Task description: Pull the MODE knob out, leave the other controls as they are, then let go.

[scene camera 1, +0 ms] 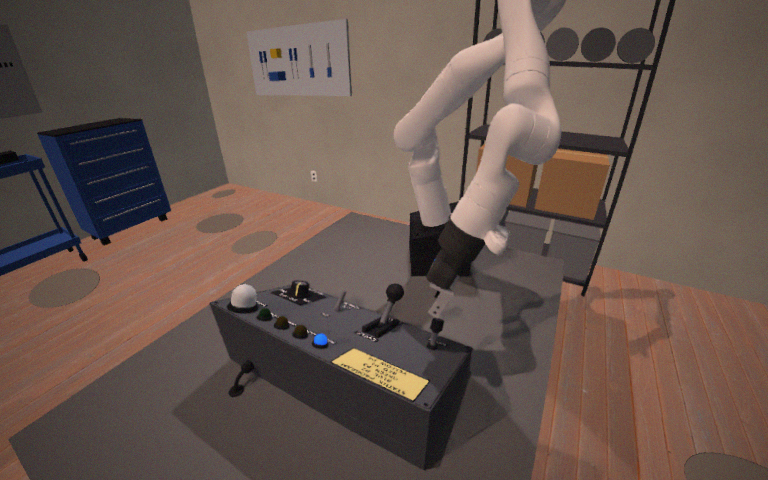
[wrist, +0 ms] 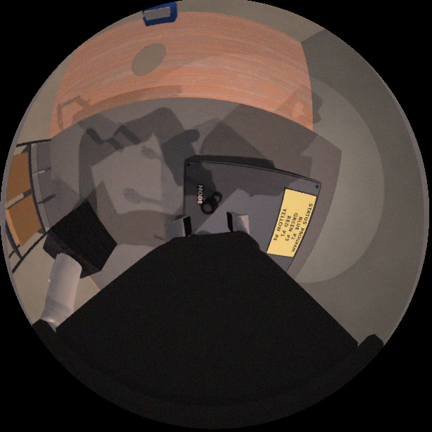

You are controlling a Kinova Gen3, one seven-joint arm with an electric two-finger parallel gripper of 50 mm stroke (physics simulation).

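Places are measured from the arm's base along level axes (x ahead, y left, z up), in metres.
Where they show: gripper, fingertip midpoint: [scene camera 1: 436, 306]; arm's base at its link origin: [scene camera 1: 436, 219].
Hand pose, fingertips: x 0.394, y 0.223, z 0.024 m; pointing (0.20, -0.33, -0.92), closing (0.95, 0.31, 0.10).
Observation:
Each offset is from my fingertips to the top centre of the thing. "spot": to the spot under its first point.
The MODE knob {dx +0.004, dy +0.007, dz -0.029 m} [scene camera 1: 436, 325] [wrist: 209, 204], a small black cap on a grey stem, stands raised above the top of the dark control console [scene camera 1: 317, 390] [wrist: 250, 176] near one end. The printed label MODE is beside it in the wrist view. My gripper [scene camera 1: 438, 306] [wrist: 208, 221] is open and empty, its two fingers spread apart. In the scene view it is just above and behind the knob. In the wrist view the knob shows beyond the fingertips, clear of both. The blue lamp {spot: dx +0.197, dy -0.121, dz -0.005 m} [scene camera 1: 320, 340] on the console is lit.
On the console are a black ball lever {dx -0.024, dy -0.118, dz -0.014 m} [scene camera 1: 394, 292], a toggle switch {dx +0.041, dy -0.230, dz -0.050 m} [scene camera 1: 340, 300], a rotary knob {dx +0.067, dy -0.347, dz -0.049 m} [scene camera 1: 299, 289], a white dome {spot: dx +0.223, dy -0.316, dz +0.017 m} [scene camera 1: 244, 296], unlit lamps and a yellow status card {dx +0.176, dy -0.003, dz -0.007 m} [scene camera 1: 382, 373] [wrist: 291, 223]. A shelf rack [scene camera 1: 623, 144] stands behind the arm.

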